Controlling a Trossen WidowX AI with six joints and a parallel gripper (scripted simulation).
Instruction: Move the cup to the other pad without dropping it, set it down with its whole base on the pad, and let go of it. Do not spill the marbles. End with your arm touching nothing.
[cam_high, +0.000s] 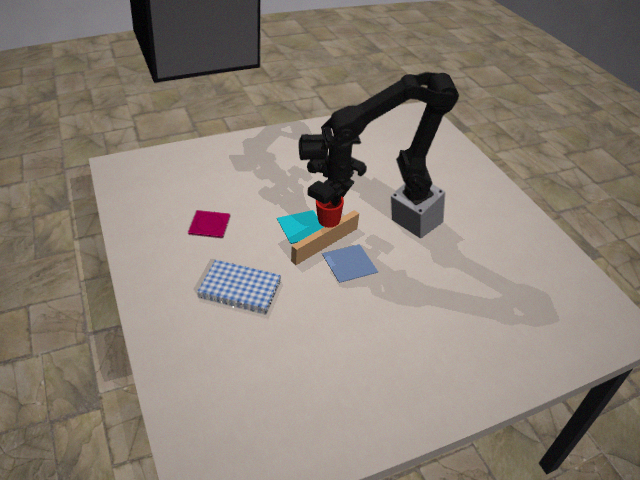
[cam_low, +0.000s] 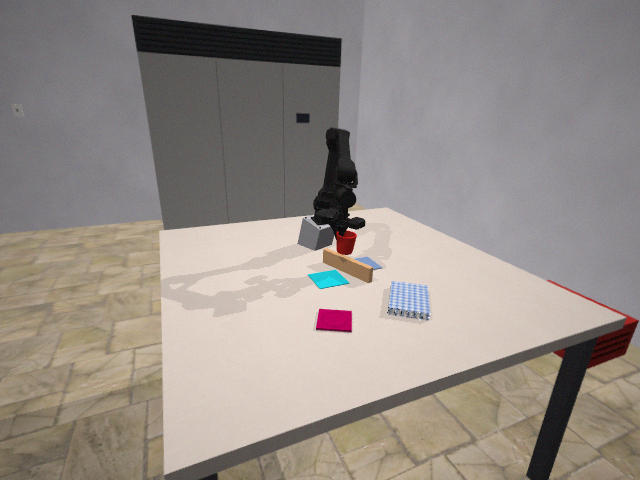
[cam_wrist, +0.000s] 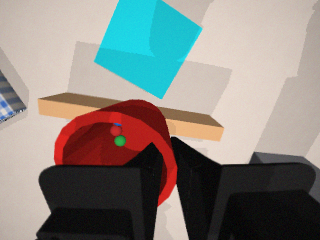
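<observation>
Now: hand 5 cm above the red cup, 3 cm short of it and 1 cm to the right of it. Also, from my hand: green marble: 6 cm below, 4 cm ahead, 3 cm to the left; then wooden bar: 13 cm below, 3 cm ahead, 2 cm to the left; then red marble: 6 cm below, 4 cm ahead, 2 cm to the left.
</observation>
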